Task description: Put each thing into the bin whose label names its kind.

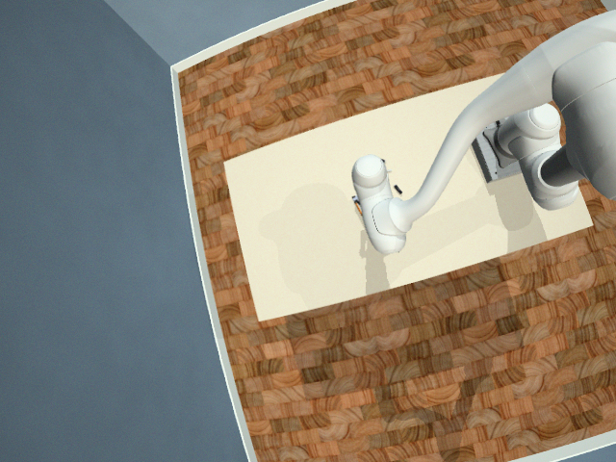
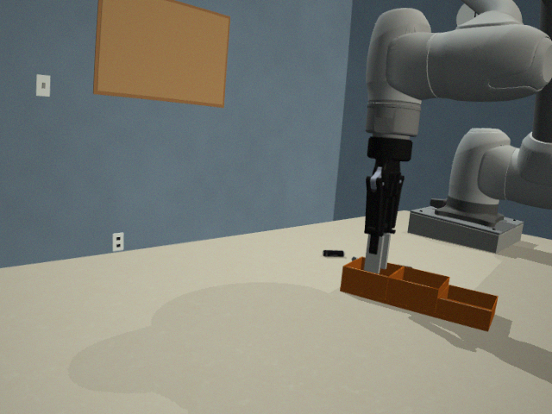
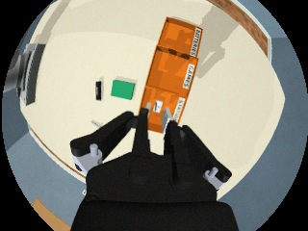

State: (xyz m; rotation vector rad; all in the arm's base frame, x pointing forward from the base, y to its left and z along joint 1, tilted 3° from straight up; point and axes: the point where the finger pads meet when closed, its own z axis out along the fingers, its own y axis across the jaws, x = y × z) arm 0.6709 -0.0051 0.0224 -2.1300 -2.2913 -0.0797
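My hand is 60 mm above the white thing. The rest, counted from my hand: green flat thing (90 mm behind, 70 mm below, 10 mm to the left); then tiny pale thing (140 mm behind, 100 mm to the right, 70 mm below); then joined orange bins (80 mm to the left, 50 mm below).
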